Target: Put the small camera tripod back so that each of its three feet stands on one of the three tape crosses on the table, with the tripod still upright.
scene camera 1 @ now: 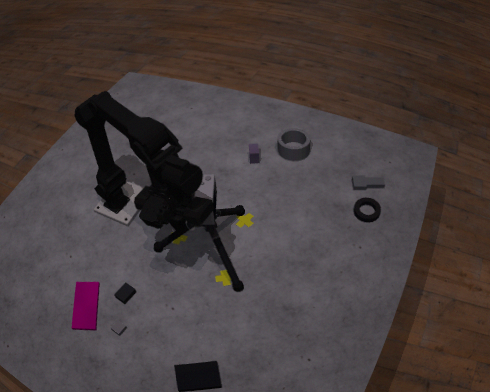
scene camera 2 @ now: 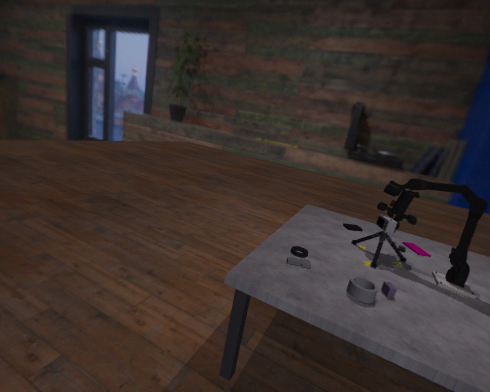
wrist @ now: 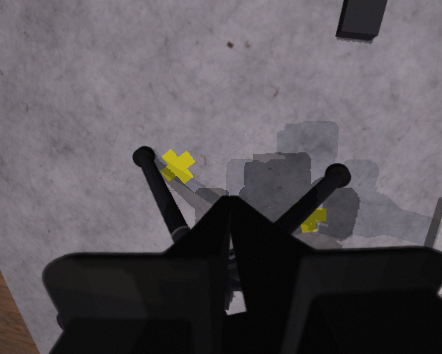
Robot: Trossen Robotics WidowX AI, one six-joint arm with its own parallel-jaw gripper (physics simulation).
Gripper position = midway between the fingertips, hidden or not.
Observation:
The gripper (scene camera 1: 181, 233) is shut, with nothing in its grasp. Further things: a tape cross (wrist: 177, 166).
The gripper also shows in the wrist view (wrist: 229, 203).

